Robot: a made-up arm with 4 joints.
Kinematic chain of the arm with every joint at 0, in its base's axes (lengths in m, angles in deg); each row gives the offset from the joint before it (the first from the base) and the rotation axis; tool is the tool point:
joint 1: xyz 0 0 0.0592 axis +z
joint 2: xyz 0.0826 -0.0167 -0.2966 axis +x
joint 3: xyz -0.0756 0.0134 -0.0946 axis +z
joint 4: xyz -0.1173 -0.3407 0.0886 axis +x
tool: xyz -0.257 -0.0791 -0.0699
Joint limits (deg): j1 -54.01..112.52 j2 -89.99..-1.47 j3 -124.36..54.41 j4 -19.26..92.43
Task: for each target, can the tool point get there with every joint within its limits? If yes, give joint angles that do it. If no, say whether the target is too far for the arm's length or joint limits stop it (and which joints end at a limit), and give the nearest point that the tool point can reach.
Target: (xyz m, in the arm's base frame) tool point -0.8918 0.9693 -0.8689
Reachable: no: too far | nearest point -0.3531 0.3797 -0.4960 | short by 0.881 m
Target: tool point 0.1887 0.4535 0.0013
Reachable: no: joint limits stop it (at a limit: joint 1, joint 3, joint 4) | nearest point 0.3704 0.3113 0.0830 | short by 0.245 m
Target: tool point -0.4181 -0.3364 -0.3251
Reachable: yes | joints 31.45 -17.82 -42.32 20.85
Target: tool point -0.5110 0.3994 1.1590
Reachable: no: too far | nearest point -0.1954 0.1396 0.2743 | short by 0.975 m
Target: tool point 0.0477 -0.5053 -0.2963
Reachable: yes | joints 62.65 -12.05 -11.57 51.56
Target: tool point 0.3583 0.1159 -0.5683
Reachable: no: joint limits stop it (at a limit: joint 1, joint 3, joint 4) | nearest point 0.2763 0.2039 -0.5554 | short by 0.121 m
